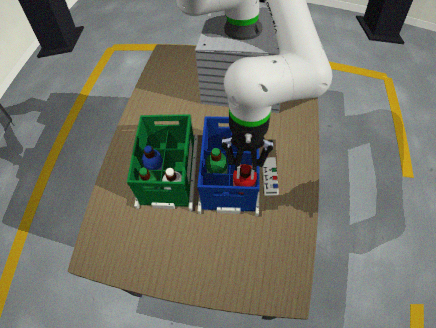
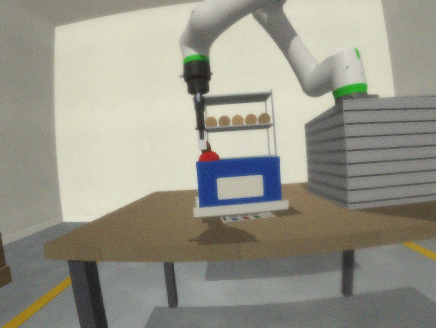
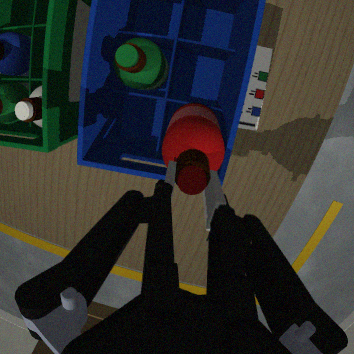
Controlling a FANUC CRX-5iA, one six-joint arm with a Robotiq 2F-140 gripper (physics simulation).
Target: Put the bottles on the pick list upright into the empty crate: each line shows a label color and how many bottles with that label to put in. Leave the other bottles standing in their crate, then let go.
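Where they show: gripper, fingertip midpoint: (image 1: 245, 174) (image 2: 202, 149) (image 3: 189, 177); arm's base, origin of the base link: (image 1: 243, 28).
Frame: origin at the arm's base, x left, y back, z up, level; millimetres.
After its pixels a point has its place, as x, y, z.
Note:
The red bottle (image 1: 245, 178) {-29, -590, -127} (image 2: 209, 156) {4, -568, -138} (image 3: 194, 137) {-30, -546, -124} is in the front right compartment of the blue crate (image 1: 210, 198) {-138, -601, -234} (image 2: 206, 185) {14, -585, -229} (image 3: 81, 145) {-165, -575, -153}, its shoulder above the rim and its neck leaning slightly. My gripper (image 1: 246, 173) {-30, -585, -114} (image 2: 202, 145) {-30, -585, -114} (image 3: 189, 177) {-30, -585, -114} is shut on its neck. Its base is hidden. A green bottle (image 1: 216, 161) {-116, -485, -197} (image 3: 142, 62) {-101, -471, -184} stands in the blue crate's left middle compartment. The green crate (image 1: 145, 195) {-361, -581, -247} (image 3: 60, 50) {-211, -457, -181} holds a blue bottle (image 1: 151, 160) {-340, -468, -205} (image 3: 17, 52) {-315, -449, -216}, a green bottle (image 1: 144, 174) {-349, -544, -168} and a white-capped bottle (image 1: 170, 175) {-261, -550, -168} (image 3: 25, 110) {-257, -536, -165}.
The pick list (image 1: 271, 191) {76, -538, -327} (image 2: 248, 217) {88, -473, -326} (image 3: 250, 112) {83, -521, -326} lies right of the blue crate and shows green, red and blue squares; its numbers are too small to read. The crates stand side by side with a narrow gap. The arm's grey pedestal (image 1: 212, 75) {-127, -121, -147} (image 2: 380, 155) {167, -60, -169} is behind them.

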